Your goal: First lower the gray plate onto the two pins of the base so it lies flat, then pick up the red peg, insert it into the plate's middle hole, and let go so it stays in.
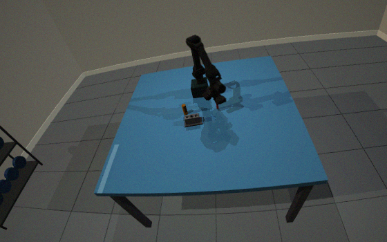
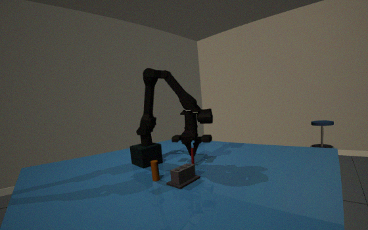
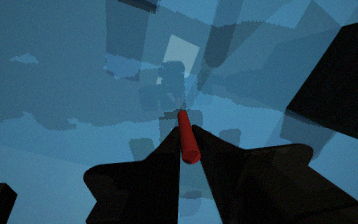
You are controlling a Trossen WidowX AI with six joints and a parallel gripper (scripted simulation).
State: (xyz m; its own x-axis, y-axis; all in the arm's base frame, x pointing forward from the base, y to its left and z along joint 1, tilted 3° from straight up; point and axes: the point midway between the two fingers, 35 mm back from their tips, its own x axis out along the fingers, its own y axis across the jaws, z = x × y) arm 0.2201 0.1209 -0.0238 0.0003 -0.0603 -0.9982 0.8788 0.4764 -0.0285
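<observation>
The gray plate is 170 mm to the right of my gripper tip and 120 mm ahead of it. Also, from my gripper tip: red peg (right at my gripper tip); dark flat base (170 mm to the right, 120 mm ahead, 40 mm below); orange cylinder (230 mm to the right, 20 mm ahead, 10 mm below).
</observation>
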